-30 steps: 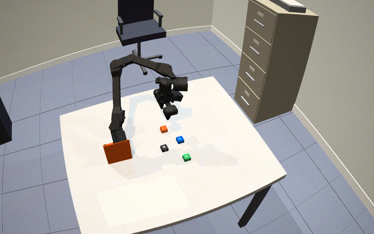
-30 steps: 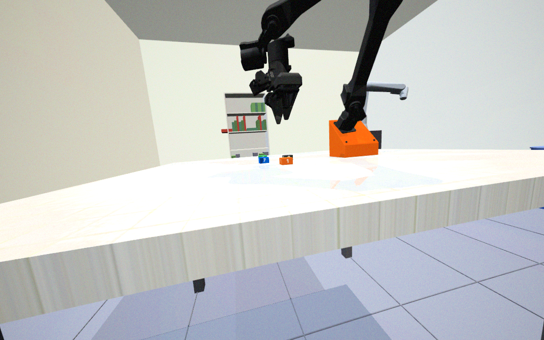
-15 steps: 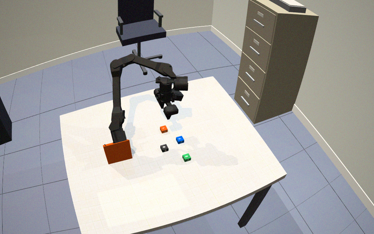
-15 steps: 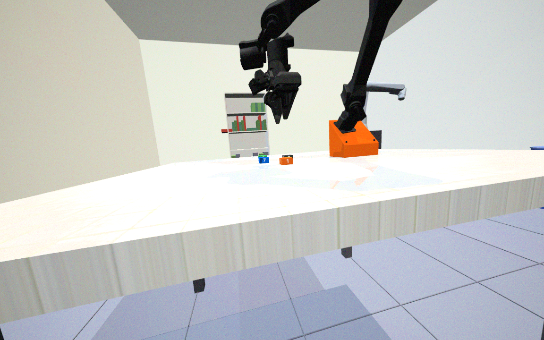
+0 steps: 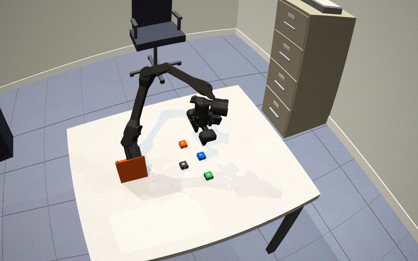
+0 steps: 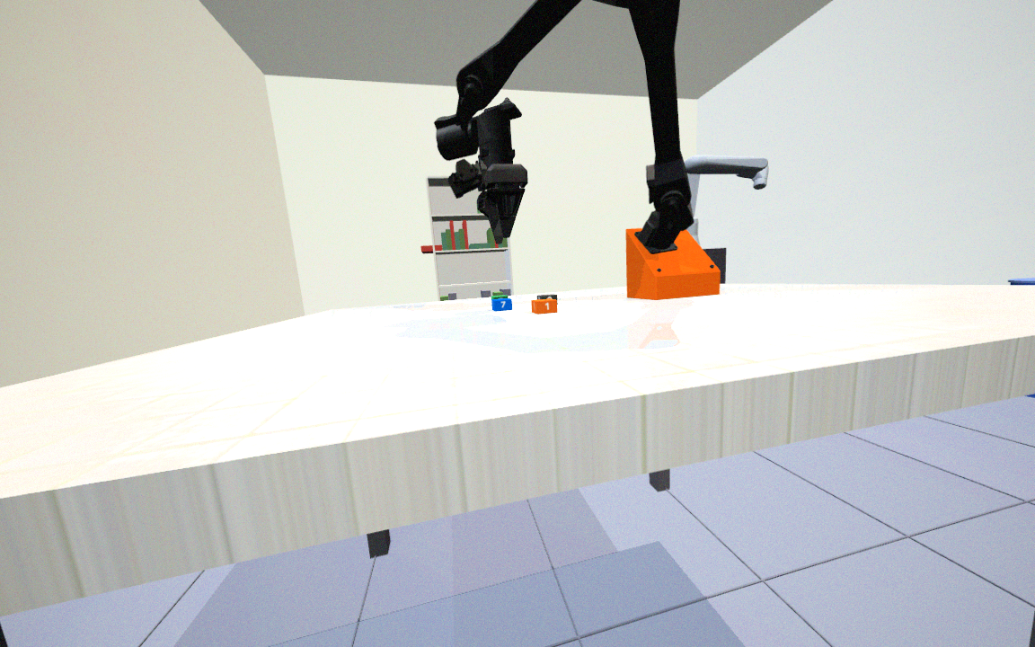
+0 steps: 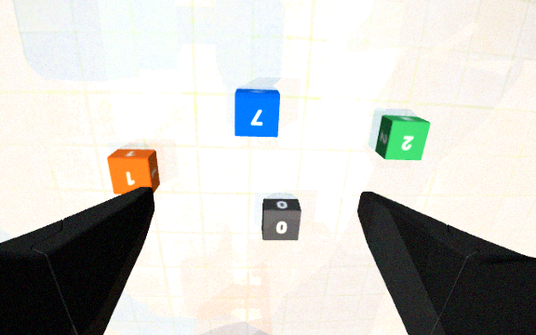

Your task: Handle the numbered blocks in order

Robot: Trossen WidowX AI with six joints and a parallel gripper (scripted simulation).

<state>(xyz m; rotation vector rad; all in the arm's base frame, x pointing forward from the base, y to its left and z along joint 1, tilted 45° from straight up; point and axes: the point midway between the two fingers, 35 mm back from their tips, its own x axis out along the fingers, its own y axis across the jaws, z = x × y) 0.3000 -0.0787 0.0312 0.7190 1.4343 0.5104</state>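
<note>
Right now my gripper tip is 110 mm above the orange block, 100 mm to the right of it and 30 mm past it. From my gripper tip the other things lie so: green block 120 mm to the right, 110 mm below, 20 mm behind; blue block 110 mm below, 10 mm ahead.
</note>
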